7 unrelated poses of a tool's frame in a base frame.
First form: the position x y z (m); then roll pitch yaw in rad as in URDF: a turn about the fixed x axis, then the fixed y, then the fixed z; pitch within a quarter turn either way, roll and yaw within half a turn.
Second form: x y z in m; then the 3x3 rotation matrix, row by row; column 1 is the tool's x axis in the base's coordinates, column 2 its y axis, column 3 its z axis. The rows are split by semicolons. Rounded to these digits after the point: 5 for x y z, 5 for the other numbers.
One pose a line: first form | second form
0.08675, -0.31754, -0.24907, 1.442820, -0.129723, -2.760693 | 0.08675, -0.31754, -0.24907; -0.92053, 0.16655, -0.35339; -0.36863, -0.07078, 0.92688; 0.12936, 0.98349, 0.12655
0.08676, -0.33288, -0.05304, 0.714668, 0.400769, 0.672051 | 0.08676, -0.33288, -0.05304; 0.72054, -0.27017, 0.63862; 0.57326, 0.75025, -0.32940; -0.39013, 0.60344, 0.69546
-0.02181, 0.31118, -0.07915, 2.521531, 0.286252, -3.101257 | -0.02181, 0.31118, -0.07915; -0.95853, -0.19676, 0.20618; -0.03868, 0.80656, 0.58988; -0.28236, 0.55744, -0.78073
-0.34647, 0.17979, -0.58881, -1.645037, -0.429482, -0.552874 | -0.34647, 0.17979, -0.58881; 0.77373, 0.31444, 0.54997; -0.47744, -0.28119, 0.83246; 0.41640, -0.90668, -0.06744
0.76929, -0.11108, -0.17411, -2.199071, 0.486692, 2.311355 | 0.76929, -0.11108, -0.17411; -0.59636, 0.68912, -0.41168; 0.65239, 0.11727, -0.74876; -0.46770, -0.71510, -0.51950
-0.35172, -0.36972, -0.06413, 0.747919, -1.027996, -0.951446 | -0.35172, -0.36972, -0.06413; 0.29985, 0.25887, -0.91819; -0.42059, 0.89976, 0.11632; 0.85627, 0.35130, 0.37868
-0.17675, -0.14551, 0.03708, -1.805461, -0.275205, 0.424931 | -0.17675, -0.14551, 0.03708; 0.87678, 0.33665, -0.34339; 0.39674, -0.10288, 0.91215; 0.27174, -0.93599, -0.22377
